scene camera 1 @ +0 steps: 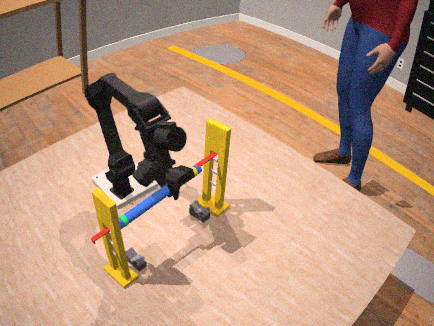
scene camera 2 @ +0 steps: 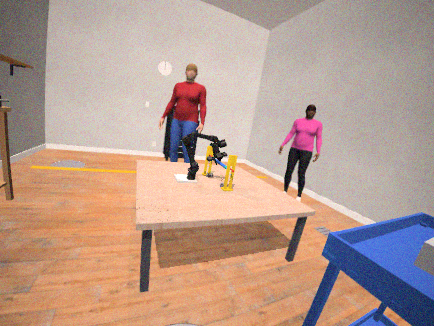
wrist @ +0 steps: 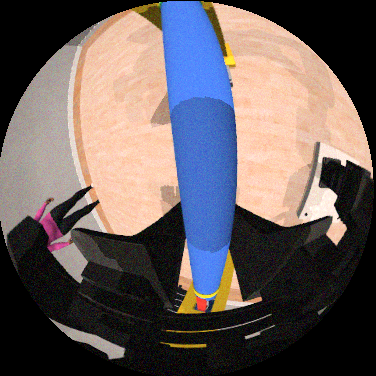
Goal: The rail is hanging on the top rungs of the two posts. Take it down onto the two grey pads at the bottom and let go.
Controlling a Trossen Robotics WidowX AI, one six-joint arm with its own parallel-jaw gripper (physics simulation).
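Places are measured from the arm's base along level axes (x ahead, y left, z up), in millimetres.
Pixels of known places: gripper, fingertip midpoint: (scene camera 1: 173, 198) (scene camera 2: 218, 164) (wrist: 202, 203); arm's base, link origin: (scene camera 1: 121, 190) (scene camera 2: 190, 179) (wrist: 329, 172).
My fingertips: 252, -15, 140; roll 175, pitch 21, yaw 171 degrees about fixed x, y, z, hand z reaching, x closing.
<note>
For each thing: its top centre in the pictures, then the offset to it from my fingertips, as dx, dy, dz. "pt": a spot on its surface instead. Level surfaces: height alone.
- blue rail, top centre: (wrist: 182, 181) (scene camera 1: 158, 188) (scene camera 2: 220, 160) -13, -42, +54
- near-left post, surface spot: (scene camera 1: 104, 200) pt -3, -225, +142
- far-right post, surface spot: (scene camera 1: 218, 131) pt +6, +170, +129
- wooden table, surface height: dz -158
The blue rail (scene camera 1: 145, 206) (scene camera 2: 220, 164) (wrist: 205, 150) has red ends, with a green band at one end and a yellow band at the other. Its ends pass into the openings of the near-left post (scene camera 1: 104, 200) and the far-right post (scene camera 1: 218, 131), close to the top rungs. I cannot tell whether they touch the rungs. My gripper (scene camera 1: 173, 189) (wrist: 202, 203) is shut on the rail, nearer the yellow band than the green band. Two grey pads (scene camera 1: 200, 211) (scene camera 1: 136, 259) lie on the table beside the post feet, well below the rail.
The posts stand on the wooden table (scene camera 1: 300, 250) (scene camera 2: 200, 207). The arm's white base plate (scene camera 1: 102, 178) (wrist: 310, 200) is behind the rail in the first scene view. A person in red (scene camera 2: 190, 100), a person in pink (scene camera 2: 308, 132) and a blue cart (scene camera 2: 332, 250) are off the table.
</note>
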